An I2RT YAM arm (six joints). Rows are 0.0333 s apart.
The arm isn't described. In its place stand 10 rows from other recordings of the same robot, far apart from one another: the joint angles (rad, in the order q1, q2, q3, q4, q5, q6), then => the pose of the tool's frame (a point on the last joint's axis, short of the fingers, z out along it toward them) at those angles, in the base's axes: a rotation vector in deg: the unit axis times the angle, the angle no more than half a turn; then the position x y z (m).
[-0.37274, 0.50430, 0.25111, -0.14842, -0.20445, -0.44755] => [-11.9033, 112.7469, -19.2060, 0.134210, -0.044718, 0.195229]
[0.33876, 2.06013, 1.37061, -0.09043, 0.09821, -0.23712] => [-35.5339, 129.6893, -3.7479, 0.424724, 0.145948, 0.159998]
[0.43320, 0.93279, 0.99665, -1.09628, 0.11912, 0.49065] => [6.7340, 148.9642, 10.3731, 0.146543, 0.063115, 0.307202]
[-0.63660, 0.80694, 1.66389, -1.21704, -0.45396, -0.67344] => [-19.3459, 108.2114, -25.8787, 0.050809, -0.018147, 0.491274]
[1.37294, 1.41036, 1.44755, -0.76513, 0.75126, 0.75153] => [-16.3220, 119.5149, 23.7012, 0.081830, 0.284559, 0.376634]
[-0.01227, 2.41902, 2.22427, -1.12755, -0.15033, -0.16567] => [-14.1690, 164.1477, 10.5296, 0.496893, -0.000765, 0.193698]
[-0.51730, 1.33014, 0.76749, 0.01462, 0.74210, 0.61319] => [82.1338, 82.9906, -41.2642, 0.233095, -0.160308, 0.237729]
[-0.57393, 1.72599, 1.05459, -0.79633, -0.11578, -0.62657] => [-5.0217, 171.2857, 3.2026, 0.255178, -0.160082, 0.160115]
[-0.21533, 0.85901, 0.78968, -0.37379, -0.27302, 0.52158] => [32.3078, 111.5905, 26.8744, 0.191520, -0.032063, 0.309858]
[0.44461, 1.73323, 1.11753, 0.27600, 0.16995, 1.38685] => [59.6975, 101.5873, 59.8584, 0.363889, 0.166697, 0.245166]
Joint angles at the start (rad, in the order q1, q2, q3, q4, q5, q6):
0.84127, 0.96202, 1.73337, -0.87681, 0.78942, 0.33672
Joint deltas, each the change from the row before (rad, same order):
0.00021, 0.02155, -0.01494, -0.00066, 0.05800, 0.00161
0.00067, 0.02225, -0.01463, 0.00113, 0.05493, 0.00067
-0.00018, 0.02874, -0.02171, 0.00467, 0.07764, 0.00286
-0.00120, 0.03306, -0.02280, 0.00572, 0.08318, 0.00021
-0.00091, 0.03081, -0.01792, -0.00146, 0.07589, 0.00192
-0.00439, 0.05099, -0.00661, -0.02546, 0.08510, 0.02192
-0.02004, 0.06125, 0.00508, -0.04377, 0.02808, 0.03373
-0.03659, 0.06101, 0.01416, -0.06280, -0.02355, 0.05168
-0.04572, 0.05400, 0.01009, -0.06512, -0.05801, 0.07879
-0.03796, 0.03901, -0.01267, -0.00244, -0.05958, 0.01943
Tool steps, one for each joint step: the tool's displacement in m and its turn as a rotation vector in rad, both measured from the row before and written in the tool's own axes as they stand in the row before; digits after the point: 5 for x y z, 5 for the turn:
0.00615, 0.00506, 0.00871, 0.06293, 0.00480, -0.02553
0.00609, 0.00590, 0.00827, 0.05877, 0.00351, -0.02684
0.00829, 0.00815, 0.01035, 0.08235, -0.00053, -0.03413
0.00915, 0.01000, 0.01046, 0.08831, -0.00337, -0.04241
0.00829, 0.00950, 0.00809, 0.07999, -0.00419, -0.04273
0.01001, 0.01409, 0.00980, 0.09505, -0.00006, -0.05437
0.01018, 0.01660, 0.01150, 0.05801, 0.02083, -0.05786
0.00938, 0.01474, 0.01374, 0.02907, 0.04612, -0.04571
0.00951, 0.01198, 0.01578, 0.01160, 0.06867, -0.01251
0.00826, 0.01183, 0.01531, -0.00361, 0.05597, -0.01894

